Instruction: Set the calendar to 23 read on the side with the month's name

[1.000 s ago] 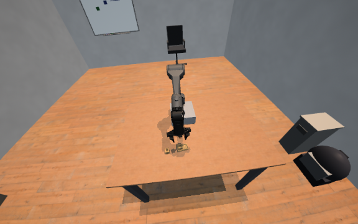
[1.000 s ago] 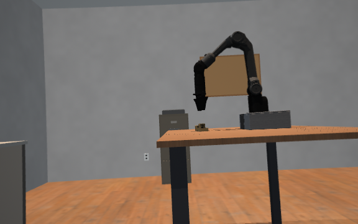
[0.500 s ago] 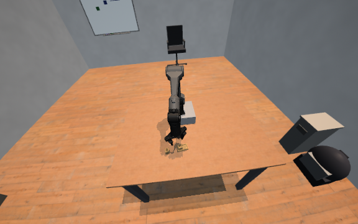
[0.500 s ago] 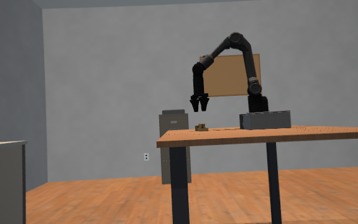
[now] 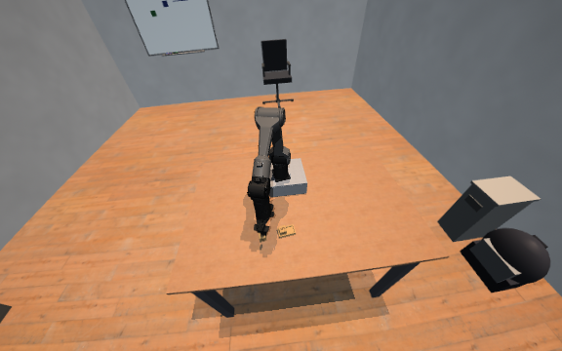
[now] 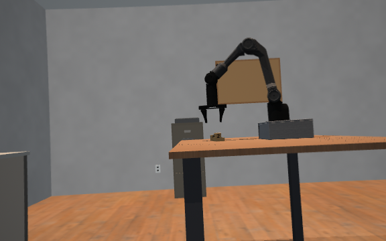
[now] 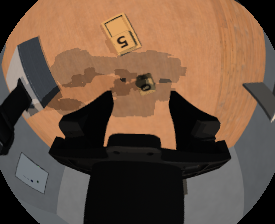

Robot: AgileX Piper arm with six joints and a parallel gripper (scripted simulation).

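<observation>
My hand is 80 mm above the tan calendar cube and 20 mm to the left of it. Round my hand: tan calendar tray: 90 mm to the left, 90 mm below.
</observation>
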